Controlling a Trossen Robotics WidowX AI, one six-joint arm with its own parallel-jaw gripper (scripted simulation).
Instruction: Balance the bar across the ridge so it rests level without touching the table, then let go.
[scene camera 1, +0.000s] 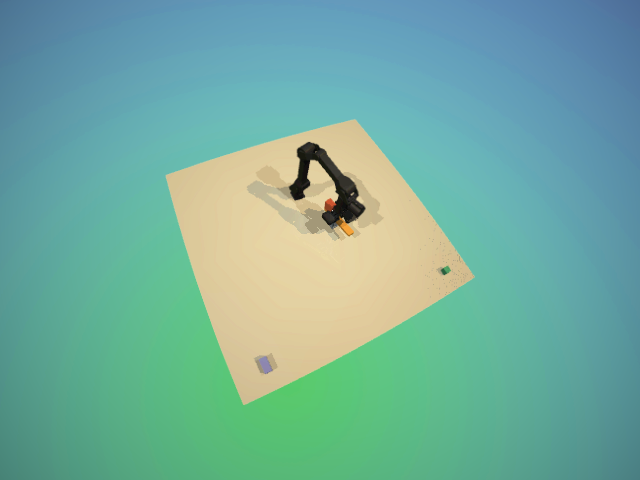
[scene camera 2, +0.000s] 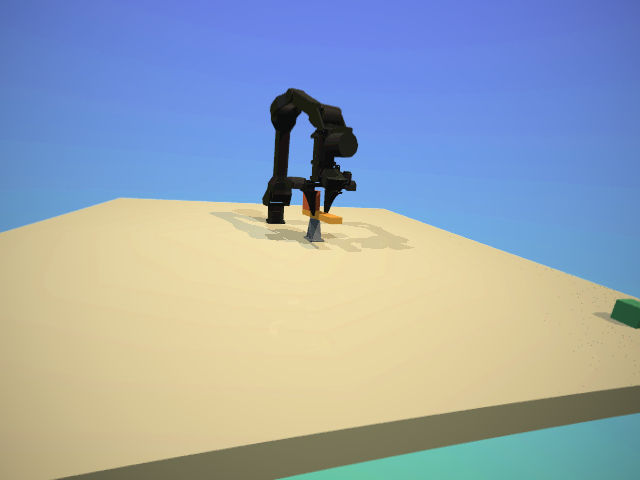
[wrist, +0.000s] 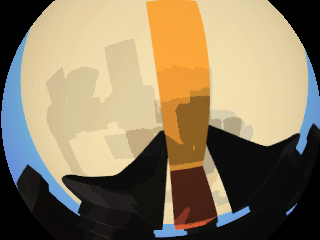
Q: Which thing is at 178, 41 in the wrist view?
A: An orange bar.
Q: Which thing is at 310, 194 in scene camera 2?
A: The gripper.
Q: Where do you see the gripper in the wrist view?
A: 185, 132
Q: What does the gripper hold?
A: An orange bar.
